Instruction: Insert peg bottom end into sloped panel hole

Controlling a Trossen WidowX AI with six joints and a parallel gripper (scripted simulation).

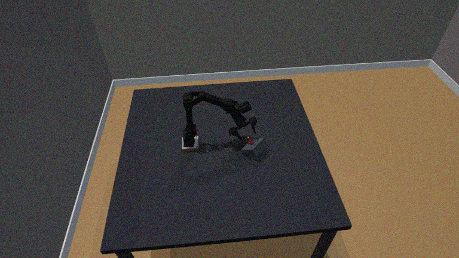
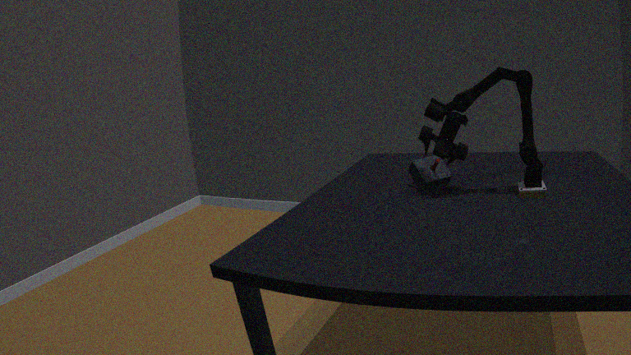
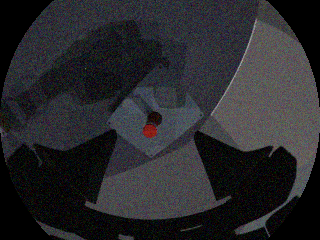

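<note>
Right now the red peg is 20 mm below my gripper tip. Round my gripper tip: grey sloped panel 40 mm ahead, 30 mm to the right, 60 mm below.
</note>
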